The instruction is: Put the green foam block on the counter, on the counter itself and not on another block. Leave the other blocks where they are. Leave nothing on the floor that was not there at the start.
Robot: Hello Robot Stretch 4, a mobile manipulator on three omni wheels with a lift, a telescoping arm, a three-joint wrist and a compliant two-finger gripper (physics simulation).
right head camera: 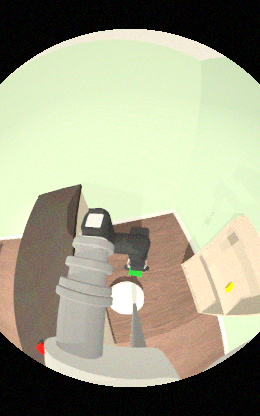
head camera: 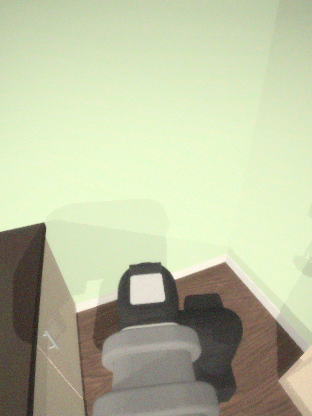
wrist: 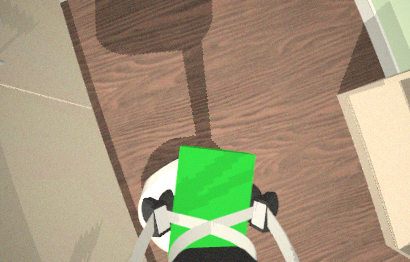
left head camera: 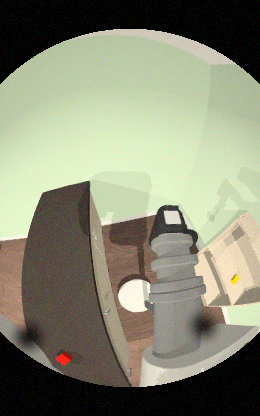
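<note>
The green foam block is held between the fingertips of my gripper, high above the floor. The gripper is shut on it, one finger pad on each side. The counter has a dark top and stands to the left of my arm. Its pale front shows at the left of the wrist view. A red block lies on the counter near its close end. A yellow block lies in the pale wooden unit at the right.
The pale wooden unit stands to the right. My round white base is on the wooden floor beside the counter front, below the gripper. Door handles stick out from the counter front. Green walls stand behind.
</note>
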